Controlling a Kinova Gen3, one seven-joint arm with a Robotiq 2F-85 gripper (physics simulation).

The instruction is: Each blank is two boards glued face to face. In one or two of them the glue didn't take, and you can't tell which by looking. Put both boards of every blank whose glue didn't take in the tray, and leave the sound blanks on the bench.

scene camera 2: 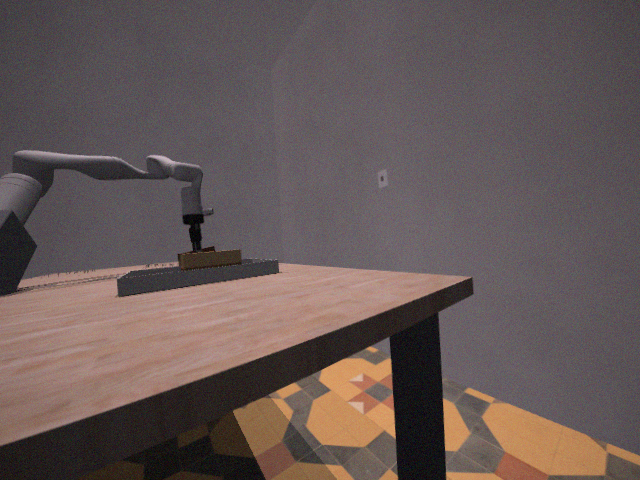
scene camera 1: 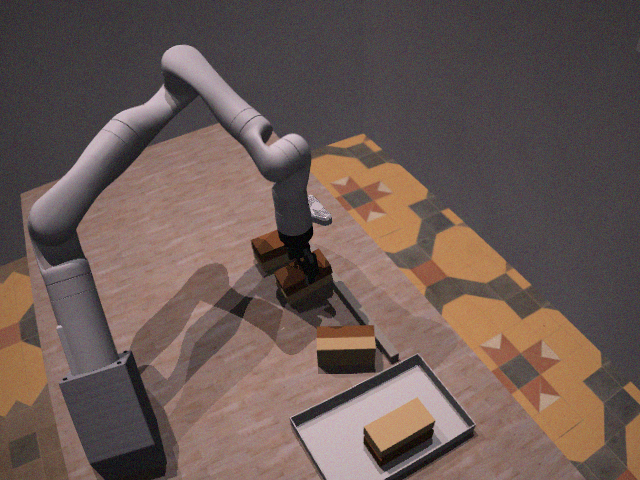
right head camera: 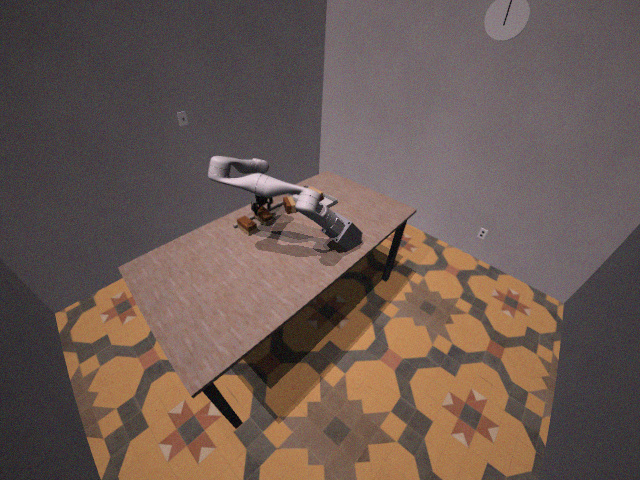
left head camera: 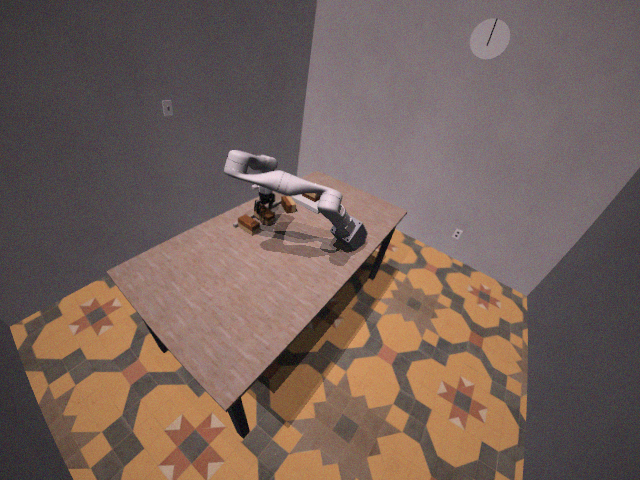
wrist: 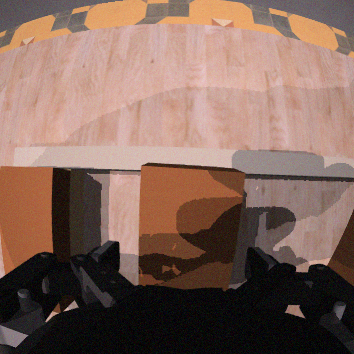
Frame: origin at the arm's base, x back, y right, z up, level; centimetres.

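Where they show: gripper, fingertip midpoint: [scene camera 2: 197,251] [scene camera 1: 301,270] [right head camera: 263,212] [left head camera: 264,211] [wrist: 182,259]; arm's base, origin of the base link: [scene camera 1: 96,365] [right head camera: 335,226] [left head camera: 345,226].
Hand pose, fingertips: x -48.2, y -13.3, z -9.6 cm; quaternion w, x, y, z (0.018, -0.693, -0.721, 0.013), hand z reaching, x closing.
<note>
Each offset is from my fingertips to the top centre of the thing.
My gripper [scene camera 1: 306,268] [wrist: 182,259] is open, its fingers straddling the middle blank @[dy +0.2, dx -0.2, dz +1.9 cm] [scene camera 1: 293,286] [wrist: 192,195] [left head camera: 266,215], with gaps visible on both sides in the wrist view. That blank rests on the bench, brown board up. Another brown-topped blank @[dy -12.7, dx +0.8, dz -0.2 cm] [scene camera 1: 268,248] [wrist: 25,205] [left head camera: 248,223] lies beside it, on the side away from the tray. A third blank [scene camera 1: 345,348] [left head camera: 288,204] sits near the tray, with its brown and light boards showing; its edge shows in the wrist view. A fourth blank @[dy +44.0, dx +0.1, dz +0.0 cm] [scene camera 1: 399,428] [scene camera 2: 211,259] lies inside the tray @[dy +40.9, dx +1.7, dz -3.2 cm] [scene camera 1: 356,390] [scene camera 2: 155,280], light board up over a dark one.
A thin grey rail [scene camera 1: 361,320] [wrist: 125,157] runs along the bench past the ends of the blanks towards the tray's corner. The arm's base [scene camera 1: 113,413] stands on the opposite side of the bench. The bench edge lies beyond the rail.
</note>
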